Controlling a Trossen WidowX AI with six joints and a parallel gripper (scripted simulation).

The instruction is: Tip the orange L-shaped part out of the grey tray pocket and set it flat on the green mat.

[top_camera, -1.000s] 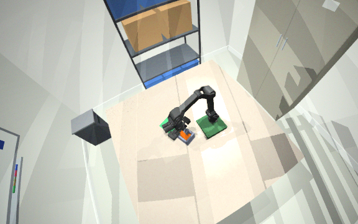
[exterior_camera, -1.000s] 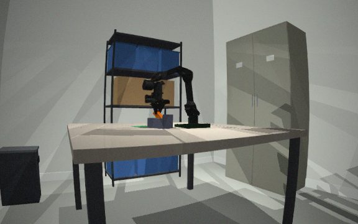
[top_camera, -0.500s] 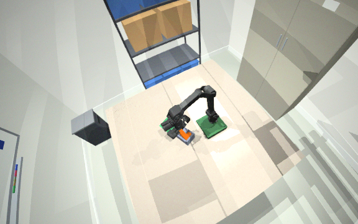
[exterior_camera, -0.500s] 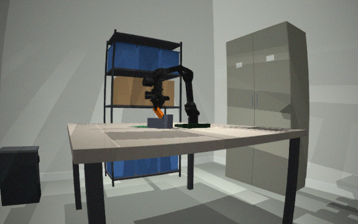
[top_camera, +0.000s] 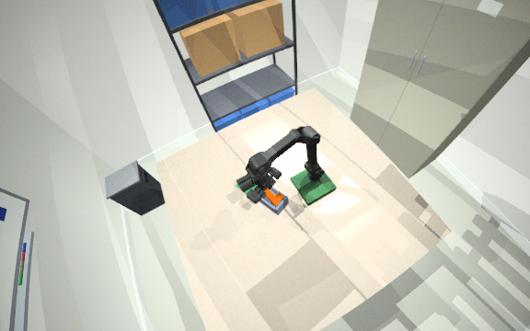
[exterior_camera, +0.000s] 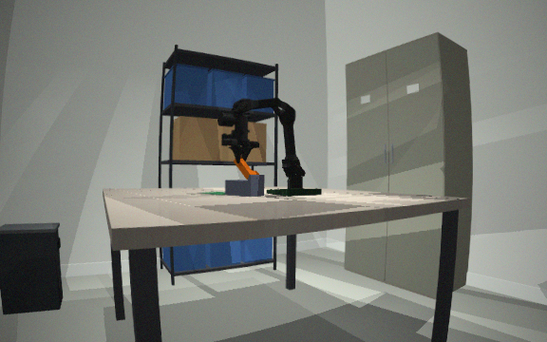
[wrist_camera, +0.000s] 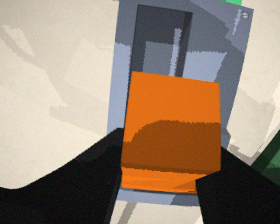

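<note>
Right now the green mat is 15 cm below my gripper tip, 13 cm to the right of it and 6 cm ahead of it. From my gripper tip the other things lie so: orange L-shaped part (3 cm below, 3 cm behind, 2 cm to the left).
</note>
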